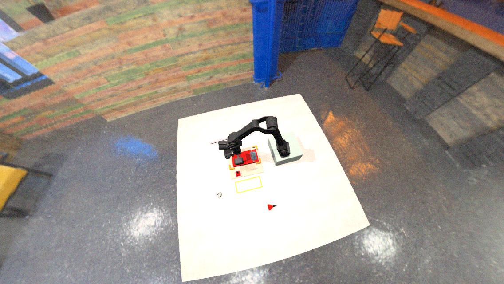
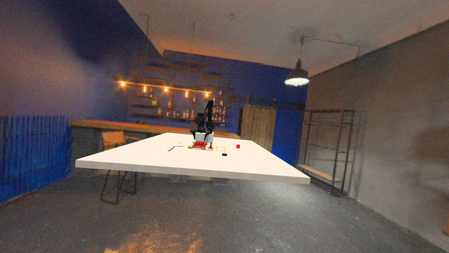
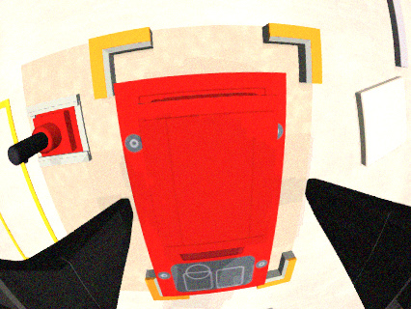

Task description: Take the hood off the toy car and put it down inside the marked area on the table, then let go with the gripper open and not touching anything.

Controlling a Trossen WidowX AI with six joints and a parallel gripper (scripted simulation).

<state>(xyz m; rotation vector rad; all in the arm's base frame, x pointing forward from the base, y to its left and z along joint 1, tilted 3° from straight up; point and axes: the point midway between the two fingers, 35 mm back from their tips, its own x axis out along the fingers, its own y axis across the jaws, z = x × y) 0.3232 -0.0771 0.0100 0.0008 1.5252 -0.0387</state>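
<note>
Right now the hood is 2 cm below my gripper tip. From my gripper tip the other things lie so: white strip 21 cm to the right, 15 cm ahead, 6 cm below; then white square 18 cm to the right, 6 cm below, 2 cm ahead; then wheel axle 11 cm to the left, 3 cm below, 3 cm ahead.
</note>
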